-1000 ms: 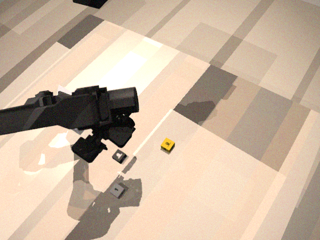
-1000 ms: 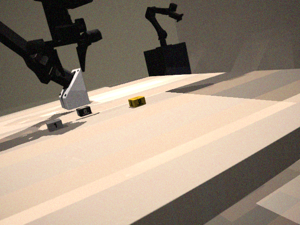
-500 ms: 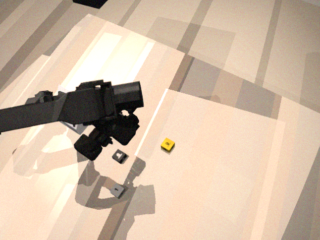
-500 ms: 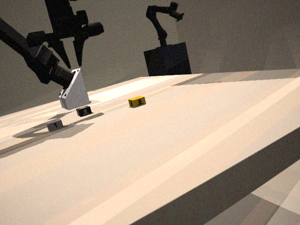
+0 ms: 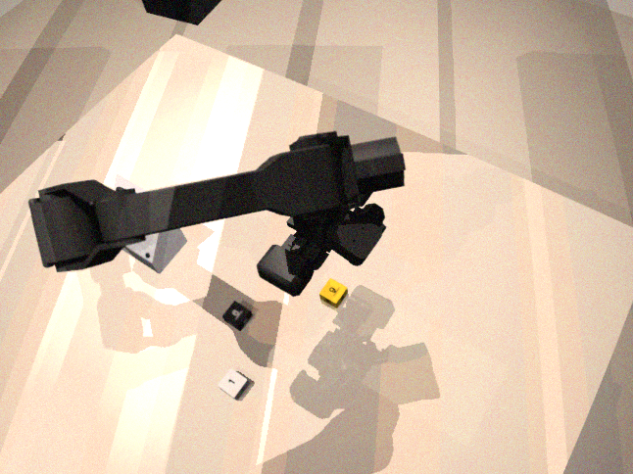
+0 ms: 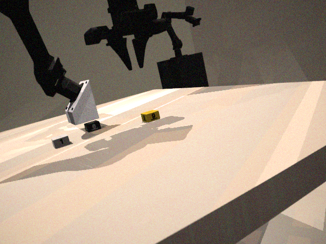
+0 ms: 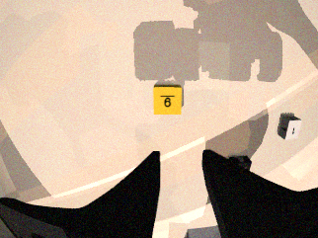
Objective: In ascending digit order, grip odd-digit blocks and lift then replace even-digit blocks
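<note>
My gripper tip is now 1 cm short of the yellow block and 11 cm above it. The rest, counted from my gripper tip: dark block: 11 cm behind, 10 cm to the right, 11 cm below; then white block: 6 cm behind, 19 cm to the right, 11 cm below.
</note>
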